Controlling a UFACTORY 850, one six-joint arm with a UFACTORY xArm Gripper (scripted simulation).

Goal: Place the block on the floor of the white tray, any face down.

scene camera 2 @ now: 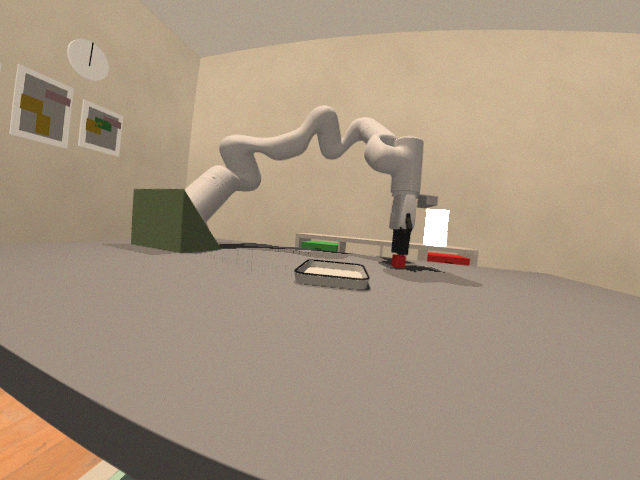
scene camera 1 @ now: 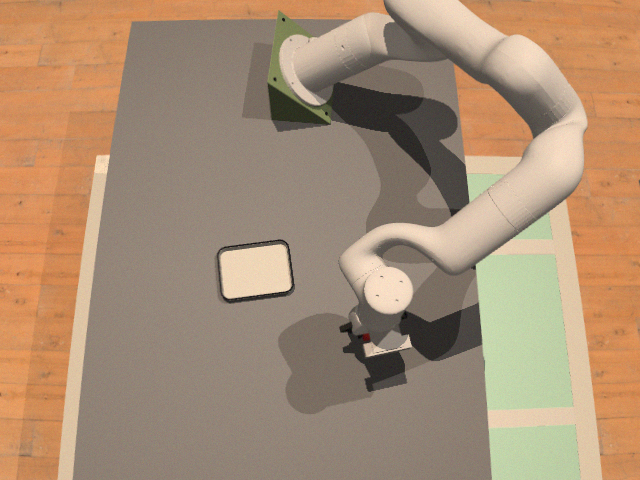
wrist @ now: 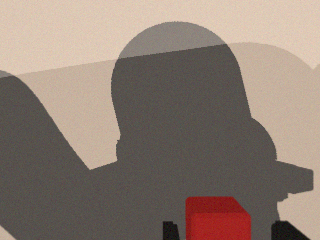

Labels:
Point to a white tray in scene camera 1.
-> At 257, 269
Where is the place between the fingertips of the gripper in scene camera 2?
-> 399, 253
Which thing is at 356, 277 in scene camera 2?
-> A white tray.

